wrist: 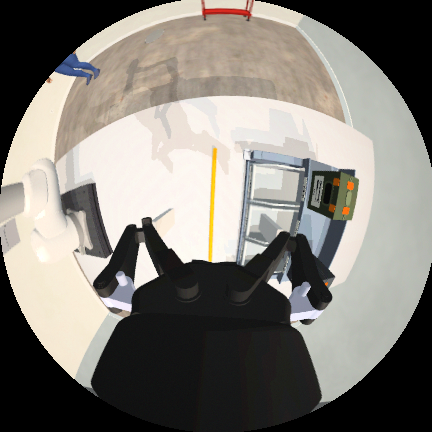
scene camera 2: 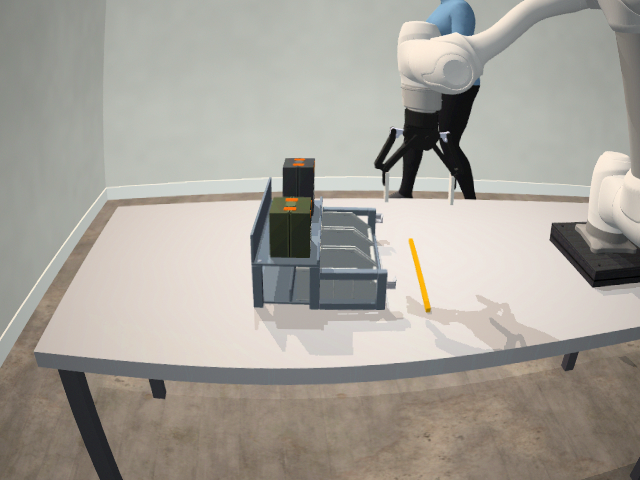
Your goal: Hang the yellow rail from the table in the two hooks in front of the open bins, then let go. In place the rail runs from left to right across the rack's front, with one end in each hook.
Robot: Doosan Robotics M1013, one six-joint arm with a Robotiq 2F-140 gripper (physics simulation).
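Places are measured from the arm's base along level axes (x ahead, y left, z up), in metres.
Where they show: gripper, fingertip midpoint: (wrist: 216, 218) (scene camera 2: 419, 201); arm's base, origin of the base link: (wrist: 78, 227) (scene camera 2: 605, 240).
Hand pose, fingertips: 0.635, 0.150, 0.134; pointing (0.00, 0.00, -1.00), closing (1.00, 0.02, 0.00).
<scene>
Each offset is from my fingertips to the top centre of the thing, as dx, dy, dz. "spot": to the spot under its first point.
The yellow rail @[-0.016, -0.039, -0.180] (scene camera 2: 419, 274) (wrist: 213, 205) lies on the table, apart from the rack's front and roughly parallel to it. The blue-grey rack (scene camera 2: 314, 287) (wrist: 305, 175) holds clear open bins. Two small light hooks stick out from its front: the near hook @[spot: +0.063, +0.141, -0.126] (scene camera 2: 391, 283) (wrist: 247, 154) and the far hook @[spot: +0.073, -0.241, -0.134] (scene camera 2: 379, 218). Both hooks show no rail in them in the scene view. My gripper (scene camera 2: 419, 188) (wrist: 216, 218) is wide open and empty, pointing down above the table. In the wrist view the rail runs between its fingers, well below them.
A green box @[+0.269, +0.068, +0.009] (scene camera 2: 290, 227) (wrist: 332, 195) and a black box @[+0.272, -0.163, +0.034] (scene camera 2: 298, 177) stand on the rack's rear part, behind the bins. The robot's base plate (scene camera 2: 573, 254) (wrist: 91, 220) is at the table's other side. A person (scene camera 2: 460, 111) stands behind the table, another (wrist: 77, 67) farther off.
</scene>
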